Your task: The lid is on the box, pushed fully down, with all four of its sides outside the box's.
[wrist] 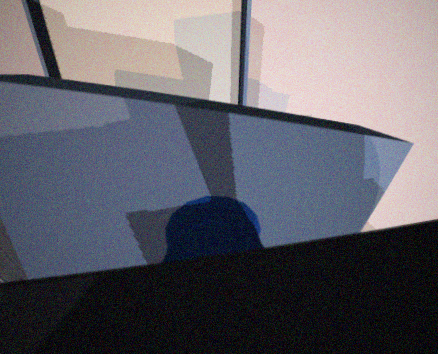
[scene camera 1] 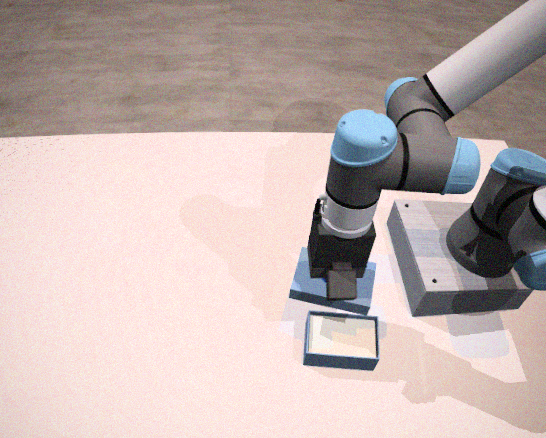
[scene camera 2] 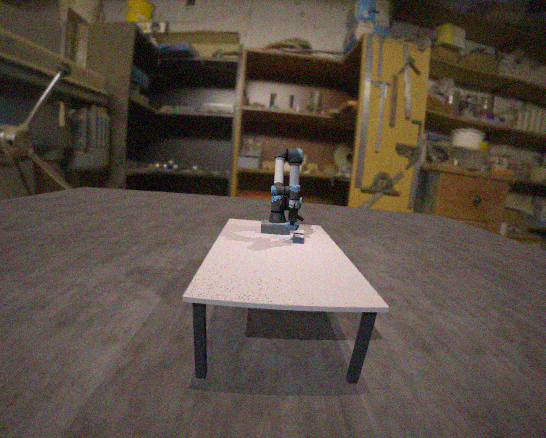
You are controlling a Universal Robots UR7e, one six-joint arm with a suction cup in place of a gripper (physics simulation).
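Seen in the pictures: end effector, tool point: (wrist: 212,214) (scene camera 2: 291,226); arm's base, origin of the base link: (scene camera 1: 480,249) (scene camera 2: 277,221).
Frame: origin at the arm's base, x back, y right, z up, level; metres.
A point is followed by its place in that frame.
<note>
The blue lid (scene camera 1: 311,286) @[x -0.346, y -0.172, z 0.056 m] (scene camera 2: 292,226) @[x -0.360, y -0.154, z 0.056 m] (wrist: 300,170) @[x -0.342, y -0.173, z 0.056 m] hangs level or nearly so on my suction gripper (wrist: 214,227), whose blue cup meets its top face. In scene camera 1 the cup is hidden behind the black tool and its bracket. The open blue box (scene camera 1: 341,360) @[x -0.277, y -0.250, z -0.042 m] (scene camera 2: 298,240) @[x -0.340, y -0.209, z -0.052 m] (wrist: 244,55) @[x -0.337, y -0.213, z -0.028 m] stands upright on the table, its pale inside showing. The lid is apart from the box, above the table on the robot-base side, and looks slightly turned relative to it. In the wrist view the lid's edge hides part of the box; their height gap is hard to tell.
The grey base block (scene camera 1: 421,250) @[x -0.133, y -0.029, z 0.009 m] (scene camera 2: 270,228) @[x -0.164, y 0.034, z -0.029 m] carrying the arm stands to the right of the lid in scene camera 1. The pale table (scene camera 1: 125,300) @[x -0.681, y -0.170, z -0.074 m] (scene camera 2: 285,280) @[x -1.028, y -0.176, z -0.074 m] bears several shadows. Shelves stand beyond the table in scene camera 2.
</note>
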